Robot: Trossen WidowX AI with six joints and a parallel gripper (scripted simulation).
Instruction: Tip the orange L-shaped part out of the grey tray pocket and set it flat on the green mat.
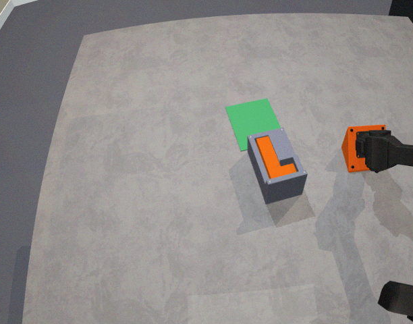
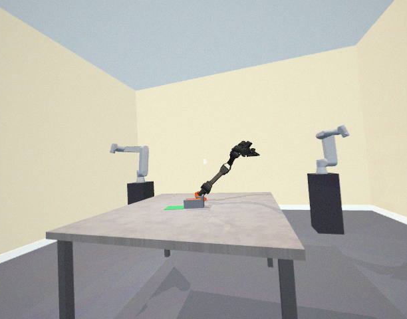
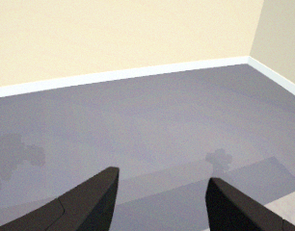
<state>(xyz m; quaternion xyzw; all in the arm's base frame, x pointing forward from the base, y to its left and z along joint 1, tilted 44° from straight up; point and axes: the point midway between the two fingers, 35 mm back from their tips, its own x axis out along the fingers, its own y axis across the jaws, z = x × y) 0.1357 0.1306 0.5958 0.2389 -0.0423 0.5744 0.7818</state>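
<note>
Now: the orange L-shaped part 90 mm ahead of my gripper tip, 500 mm to the right of it and 330 mm below it. The rest, counted from my gripper tip: green mat (130 mm ahead, 660 mm to the right, 390 mm below).
</note>
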